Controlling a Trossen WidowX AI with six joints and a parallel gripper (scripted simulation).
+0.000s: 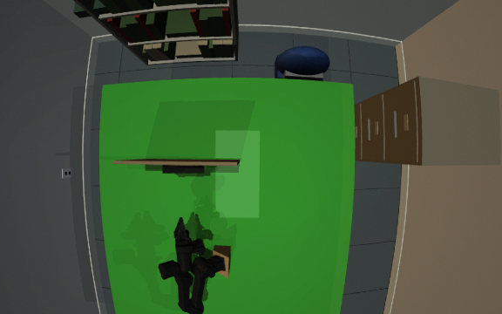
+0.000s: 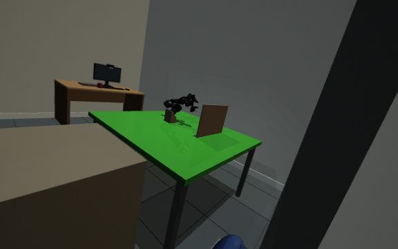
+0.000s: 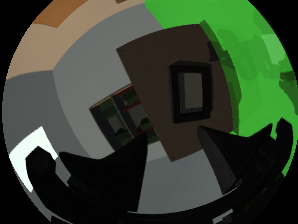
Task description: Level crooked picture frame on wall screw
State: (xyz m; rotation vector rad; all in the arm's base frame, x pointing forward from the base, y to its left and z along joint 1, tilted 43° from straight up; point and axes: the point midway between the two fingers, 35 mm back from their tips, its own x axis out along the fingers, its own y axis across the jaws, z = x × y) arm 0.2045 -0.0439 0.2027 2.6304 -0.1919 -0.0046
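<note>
My gripper tip is now 19 cm short of the picture frame and 9 cm above it. The rest, counted from my gripper tip: brown wall board (20 cm ahead, 10 cm below).
</note>
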